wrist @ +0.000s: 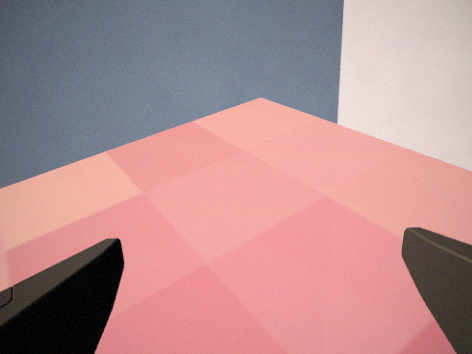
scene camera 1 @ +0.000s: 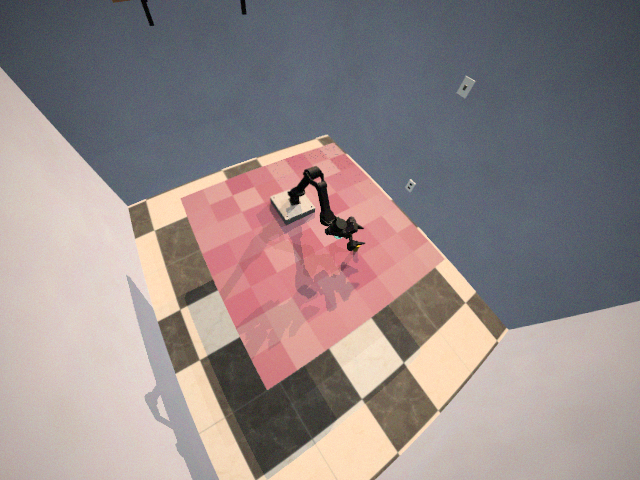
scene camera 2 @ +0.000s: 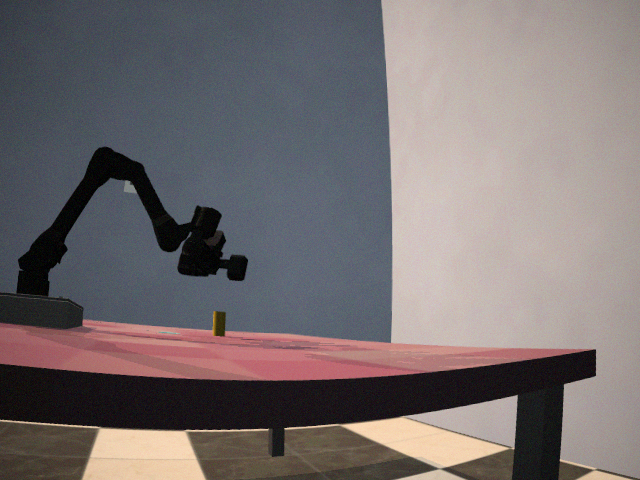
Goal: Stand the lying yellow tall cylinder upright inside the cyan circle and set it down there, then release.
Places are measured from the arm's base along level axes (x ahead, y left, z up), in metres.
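Pixels of known places: gripper, fingertip midpoint: (wrist: 262, 246) (scene camera 1: 364, 235) (scene camera 2: 222, 276); arm's base, origin of the base link: (scene camera 1: 294, 201) (scene camera 2: 31, 299).
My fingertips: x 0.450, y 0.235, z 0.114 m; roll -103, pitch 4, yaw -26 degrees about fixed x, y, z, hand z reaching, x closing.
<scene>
Ahead of a thing's pixels: the offset from my fingertips to its top centre. "*": to the spot under its first point. Level surfaces: height alone.
The yellow tall cylinder {0.005 m back, 0.012 m right, 0.098 m down} (scene camera 1: 357, 246) (scene camera 2: 219, 323) stands upright on the pink table; in scene camera 1 a gripper finger partly hides it. The cyan circle {* 0.121 m back, 0.077 m right, 0.162 m down} (scene camera 1: 337, 237) (scene camera 2: 168, 332) shows as a sliver under the arm in scene camera 1 and as a thin flat patch left of the cylinder in scene camera 2. Cylinder and circle look apart there, with pink table between them. My gripper (scene camera 1: 363, 235) (scene camera 2: 231, 256) (wrist: 262, 246) is open and empty, above the cylinder's top and tilted forward. Neither cylinder nor circle shows in the wrist view.
The arm's base box (scene camera 1: 292, 207) (scene camera 2: 41, 311) stands on the pink checkered table {0.164 m down} (scene camera 1: 268, 369) (scene camera 2: 289, 369) (wrist: 225, 220), behind the gripper. Blue and pale walls rise beyond the table's edges. The arm casts shadows across the table top.
</scene>
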